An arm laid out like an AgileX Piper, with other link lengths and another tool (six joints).
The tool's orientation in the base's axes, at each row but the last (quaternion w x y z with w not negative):
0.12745, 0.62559, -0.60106, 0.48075
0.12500, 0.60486, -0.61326, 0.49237
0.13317, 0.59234, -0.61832, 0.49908
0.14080, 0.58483, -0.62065, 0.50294
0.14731, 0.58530, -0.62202, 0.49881
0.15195, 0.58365, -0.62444, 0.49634
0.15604, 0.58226, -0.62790, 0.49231
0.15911, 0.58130, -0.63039, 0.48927
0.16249, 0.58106, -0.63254, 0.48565
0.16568, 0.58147, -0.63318, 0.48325
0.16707, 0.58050, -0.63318, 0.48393
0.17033, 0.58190, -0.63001, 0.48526
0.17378, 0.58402, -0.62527, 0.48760
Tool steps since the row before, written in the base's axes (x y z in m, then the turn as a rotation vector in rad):
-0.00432, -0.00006, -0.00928, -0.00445, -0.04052, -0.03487
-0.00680, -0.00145, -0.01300, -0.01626, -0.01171, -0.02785
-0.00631, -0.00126, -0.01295, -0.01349, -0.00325, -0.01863
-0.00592, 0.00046, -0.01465, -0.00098, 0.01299, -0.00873
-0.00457, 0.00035, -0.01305, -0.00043, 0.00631, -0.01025
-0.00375, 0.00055, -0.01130, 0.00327, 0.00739, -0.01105
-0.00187, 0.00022, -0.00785, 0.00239, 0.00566, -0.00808
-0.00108, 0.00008, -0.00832, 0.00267, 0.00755, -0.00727
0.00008, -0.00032, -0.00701, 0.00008, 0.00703, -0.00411
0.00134, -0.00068, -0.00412, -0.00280, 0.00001, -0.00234
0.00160, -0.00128, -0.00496, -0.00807, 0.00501, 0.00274
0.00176, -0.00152, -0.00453, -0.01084, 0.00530, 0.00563
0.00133, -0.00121, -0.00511, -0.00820, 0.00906, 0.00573
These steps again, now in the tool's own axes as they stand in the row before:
-0.00617, 0.00768, 0.00280, 0.00001, 0.02841, 0.04550
-0.00723, 0.01208, 0.00438, -0.00976, 0.02921, 0.01513
-0.00738, 0.01166, 0.00432, -0.00859, 0.02088, 0.00545
-0.00981, 0.01178, 0.00385, -0.01398, 0.00240, -0.00669
-0.00897, 0.00978, 0.00388, -0.01141, 0.00382, -0.00047
-0.00799, 0.00820, 0.00331, -0.01366, 0.00073, 0.00048
-0.00565, 0.00505, 0.00278, -0.01014, 0.00049, 0.00014
-0.00615, 0.00454, 0.00345, -0.01068, -0.00040, -0.00165
-0.00523, 0.00296, 0.00362, -0.00724, 0.00064, -0.00366
-0.00315, 0.00062, 0.00299, -0.00106, 0.00349, 0.00012
-0.00353, 0.00082, 0.00395, 0.00143, 0.00538, -0.00817
-0.00313, 0.00052, 0.00398, 0.00425, 0.00663, -0.01074
-0.00368, 0.00107, 0.00382, 0.00154, 0.00362, -0.01291

